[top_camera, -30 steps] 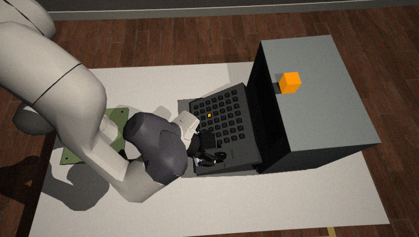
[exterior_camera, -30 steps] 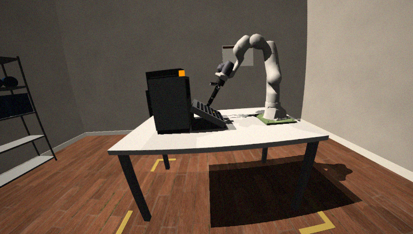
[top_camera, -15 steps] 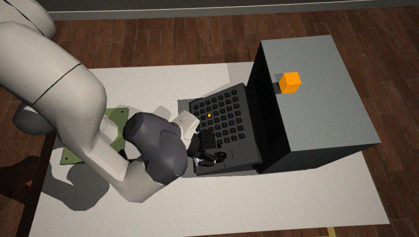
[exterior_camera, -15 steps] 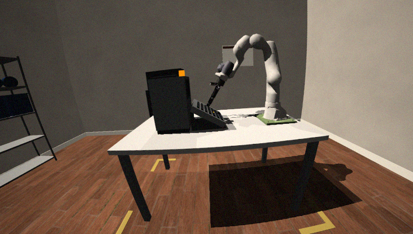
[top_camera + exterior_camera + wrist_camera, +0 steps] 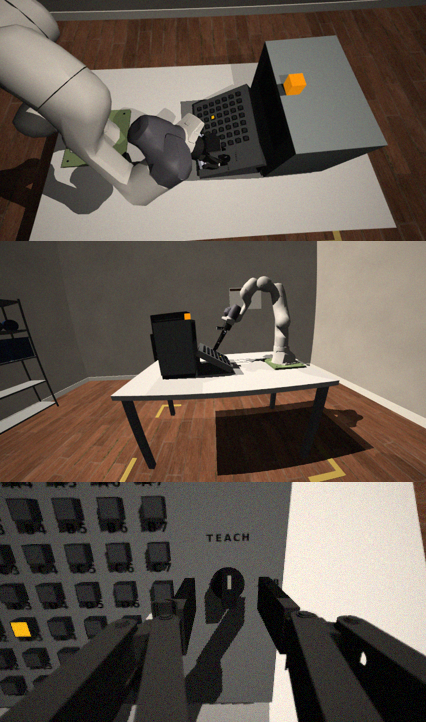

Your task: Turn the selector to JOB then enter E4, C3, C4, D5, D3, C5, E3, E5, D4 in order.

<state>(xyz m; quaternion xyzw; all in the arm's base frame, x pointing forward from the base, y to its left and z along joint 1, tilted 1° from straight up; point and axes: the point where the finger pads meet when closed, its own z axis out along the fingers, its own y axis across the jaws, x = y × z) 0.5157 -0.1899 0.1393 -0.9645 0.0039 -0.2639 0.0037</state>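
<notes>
Now: hand 30 mm short of the selector knob and 30 mm above it. Also, from my hand: c6 key: 90 mm to the left, 50 mm ahead, 30 mm below; key C5: 120 mm to the left, 50 mm ahead, 30 mm below; a7 key: 110 mm ahead, 60 mm to the left, 10 mm above.
</notes>
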